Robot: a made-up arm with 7 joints. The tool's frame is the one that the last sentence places. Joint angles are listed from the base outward.
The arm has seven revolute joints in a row. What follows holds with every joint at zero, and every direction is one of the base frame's.
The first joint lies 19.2 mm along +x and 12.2 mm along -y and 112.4 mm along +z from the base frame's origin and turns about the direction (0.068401, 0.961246, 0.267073), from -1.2 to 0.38 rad.
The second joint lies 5.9 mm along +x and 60 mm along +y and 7.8 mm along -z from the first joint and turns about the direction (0.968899, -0.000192, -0.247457), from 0.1 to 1.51 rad.
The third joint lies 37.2 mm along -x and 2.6 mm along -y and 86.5 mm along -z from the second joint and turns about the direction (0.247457, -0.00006, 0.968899), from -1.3 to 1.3 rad.
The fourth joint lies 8 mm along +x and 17.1 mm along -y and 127.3 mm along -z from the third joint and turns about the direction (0.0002, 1, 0.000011), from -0.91 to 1.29 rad.
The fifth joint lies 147.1 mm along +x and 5 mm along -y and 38.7 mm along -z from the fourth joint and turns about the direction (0.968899, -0.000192, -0.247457), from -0.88 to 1.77 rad.
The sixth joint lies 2.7 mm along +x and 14.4 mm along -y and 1.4 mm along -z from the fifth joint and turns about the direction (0.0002, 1, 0.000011), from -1.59 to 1.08 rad.
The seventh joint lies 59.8 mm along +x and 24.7 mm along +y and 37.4 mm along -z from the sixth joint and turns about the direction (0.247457, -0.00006, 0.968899), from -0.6 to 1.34 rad.
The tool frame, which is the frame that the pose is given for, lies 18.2 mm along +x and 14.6 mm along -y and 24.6 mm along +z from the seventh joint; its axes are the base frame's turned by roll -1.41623, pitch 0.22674 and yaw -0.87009 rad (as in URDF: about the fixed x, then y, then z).
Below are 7 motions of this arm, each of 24 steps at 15 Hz.
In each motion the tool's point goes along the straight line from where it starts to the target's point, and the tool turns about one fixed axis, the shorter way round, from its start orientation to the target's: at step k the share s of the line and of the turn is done. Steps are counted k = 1, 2, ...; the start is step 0. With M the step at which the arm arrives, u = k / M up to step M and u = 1 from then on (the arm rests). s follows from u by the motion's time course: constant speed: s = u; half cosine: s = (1 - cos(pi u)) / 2; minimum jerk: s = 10 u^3 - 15 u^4 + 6 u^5.
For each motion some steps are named. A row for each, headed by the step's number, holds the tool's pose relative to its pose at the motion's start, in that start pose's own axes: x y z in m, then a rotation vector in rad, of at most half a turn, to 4 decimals.
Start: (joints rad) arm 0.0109 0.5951 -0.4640 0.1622 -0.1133 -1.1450 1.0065
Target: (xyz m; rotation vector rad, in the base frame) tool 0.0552 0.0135 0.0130 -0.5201 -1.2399 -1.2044
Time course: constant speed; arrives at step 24
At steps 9, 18, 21, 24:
9: -0.0003 -0.0703 0.0071 0.2128 -0.1642 -0.3801
18: -0.0006 -0.1407 0.0142 0.4256 -0.3284 -0.7602
21: -0.0007 -0.1641 0.0166 0.4966 -0.3832 -0.8870
24: -0.0008 -0.1876 0.0190 0.5675 -0.4379 -1.0137

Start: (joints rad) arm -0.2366 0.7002 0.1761 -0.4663 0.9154 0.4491 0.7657
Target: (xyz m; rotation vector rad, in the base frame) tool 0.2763 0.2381 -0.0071 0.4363 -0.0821 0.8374
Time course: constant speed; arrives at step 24
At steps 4, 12, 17, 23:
4: 0.0022 0.0118 -0.0119 0.0468 0.0418 0.0708
12: 0.0066 0.0354 -0.0358 0.1404 0.1253 0.2123
17: 0.0094 0.0502 -0.0507 0.1989 0.1775 0.3008
23: 0.0127 0.0679 -0.0686 0.2691 0.2401 0.4070

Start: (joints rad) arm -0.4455 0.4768 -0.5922 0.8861 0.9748 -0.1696 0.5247
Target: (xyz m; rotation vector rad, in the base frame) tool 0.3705 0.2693 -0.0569 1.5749 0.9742 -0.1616
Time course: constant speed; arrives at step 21
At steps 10, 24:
10: -0.0780 0.1301 0.0251 0.3474 0.1420 0.3104
24: -0.1638 0.2732 0.0528 0.7295 0.2983 0.6518

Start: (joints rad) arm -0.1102 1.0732 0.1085 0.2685 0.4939 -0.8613 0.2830
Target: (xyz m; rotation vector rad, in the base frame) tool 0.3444 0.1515 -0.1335 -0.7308 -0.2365 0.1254
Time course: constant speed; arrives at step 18
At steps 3, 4, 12, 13, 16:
3: 0.0224 0.0008 0.0018 -0.1823 -0.1747 0.1017
4: 0.0299 0.0011 0.0024 -0.2431 -0.2330 0.1356
12: 0.0897 0.0033 0.0073 -0.7292 -0.6990 0.4069
13: 0.0971 0.0035 0.0079 -0.7899 -0.7572 0.4408
16: 0.1196 0.0044 0.0097 -0.9722 -0.9320 0.5425

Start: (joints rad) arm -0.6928 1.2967 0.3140 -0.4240 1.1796 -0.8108 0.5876
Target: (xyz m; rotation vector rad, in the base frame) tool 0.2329 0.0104 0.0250 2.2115 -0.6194 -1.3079
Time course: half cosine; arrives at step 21
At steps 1, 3, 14, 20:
1: 0.0001 -0.0007 0.0006 0.0031 -0.0030 -0.0031
3: 0.0012 -0.0062 0.0055 0.0274 -0.0270 -0.0279
14: 0.0181 -0.0937 0.0826 0.4149 -0.4093 -0.4220
20: 0.0240 -0.1242 0.1095 0.5502 -0.5427 -0.5595

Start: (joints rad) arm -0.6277 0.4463 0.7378 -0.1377 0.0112 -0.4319 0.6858
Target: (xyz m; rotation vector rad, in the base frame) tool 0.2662 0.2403 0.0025 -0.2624 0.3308 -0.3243
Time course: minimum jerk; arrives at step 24
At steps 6, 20, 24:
6: -0.0104 0.0066 -0.0029 0.0162 0.1432 0.0153
20: -0.0966 0.0611 -0.0271 0.1511 1.3340 0.1429
24: -0.1002 0.0633 -0.0281 0.1566 1.3831 0.1482

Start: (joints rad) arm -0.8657 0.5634 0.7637 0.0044 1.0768 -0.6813 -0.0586
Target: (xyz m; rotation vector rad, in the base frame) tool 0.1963 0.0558 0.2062 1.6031 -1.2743 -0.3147
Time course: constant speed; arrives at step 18
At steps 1, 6, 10, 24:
1: -0.0063 -0.0052 0.0065 0.0647 -0.0646 0.0006
6: -0.0376 -0.0310 0.0391 0.3885 -0.3875 0.0035
10: -0.0627 -0.0516 0.0651 0.6474 -0.6458 0.0058
24: -0.1129 -0.0929 0.1173 1.1654 -1.1625 0.0104

